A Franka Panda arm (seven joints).
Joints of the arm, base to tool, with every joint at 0 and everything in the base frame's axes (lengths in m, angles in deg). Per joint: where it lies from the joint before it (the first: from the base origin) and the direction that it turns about. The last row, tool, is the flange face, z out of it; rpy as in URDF.
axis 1: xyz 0 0 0.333 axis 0 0 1
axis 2: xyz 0 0 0 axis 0 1 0
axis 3: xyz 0 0 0.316 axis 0 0 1
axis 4: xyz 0.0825 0 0 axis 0 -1 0
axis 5: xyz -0.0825 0 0.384 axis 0 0 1
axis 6: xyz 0 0 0 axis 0 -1 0
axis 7: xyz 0.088 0 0 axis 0 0 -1
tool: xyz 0 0 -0.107 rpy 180 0 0
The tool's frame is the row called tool.
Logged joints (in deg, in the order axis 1, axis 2, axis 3, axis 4, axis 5, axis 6, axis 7), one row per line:
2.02, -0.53, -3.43, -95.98, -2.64, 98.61, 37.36
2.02, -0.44, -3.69, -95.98, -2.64, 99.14, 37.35
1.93, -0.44, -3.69, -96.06, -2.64, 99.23, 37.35
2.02, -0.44, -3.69, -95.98, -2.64, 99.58, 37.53
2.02, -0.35, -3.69, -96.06, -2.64, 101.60, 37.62
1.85, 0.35, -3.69, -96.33, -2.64, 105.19, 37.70
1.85, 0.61, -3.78, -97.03, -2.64, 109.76, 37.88
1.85, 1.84, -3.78, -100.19, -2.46, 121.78, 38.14
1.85, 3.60, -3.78, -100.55, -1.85, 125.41, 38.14
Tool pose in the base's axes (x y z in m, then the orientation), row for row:
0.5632, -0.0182, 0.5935, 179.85, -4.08, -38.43
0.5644, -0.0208, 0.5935, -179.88, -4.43, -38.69
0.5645, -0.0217, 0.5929, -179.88, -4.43, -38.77
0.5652, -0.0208, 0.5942, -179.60, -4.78, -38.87
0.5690, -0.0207, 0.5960, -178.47, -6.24, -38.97
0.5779, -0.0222, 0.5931, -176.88, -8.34, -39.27
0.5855, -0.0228, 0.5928, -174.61, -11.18, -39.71
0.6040, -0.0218, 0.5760, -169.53, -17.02, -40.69
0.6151, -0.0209, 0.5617, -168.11, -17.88, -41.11
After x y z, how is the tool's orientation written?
As angles about the fixed x, y, z axes (roll, pitch, yaw), in degrees.
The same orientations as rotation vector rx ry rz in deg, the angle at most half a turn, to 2 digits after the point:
168.48, -58.73, 5.92
168.45, -59.13, 6.58
168.40, -59.25, 6.58
168.47, -59.42, 7.24
168.87, -59.61, 10.00
-169.02, 59.92, -13.96
-167.42, 59.59, -19.20
-163.60, 58.13, -29.89
-162.35, 57.86, -31.68

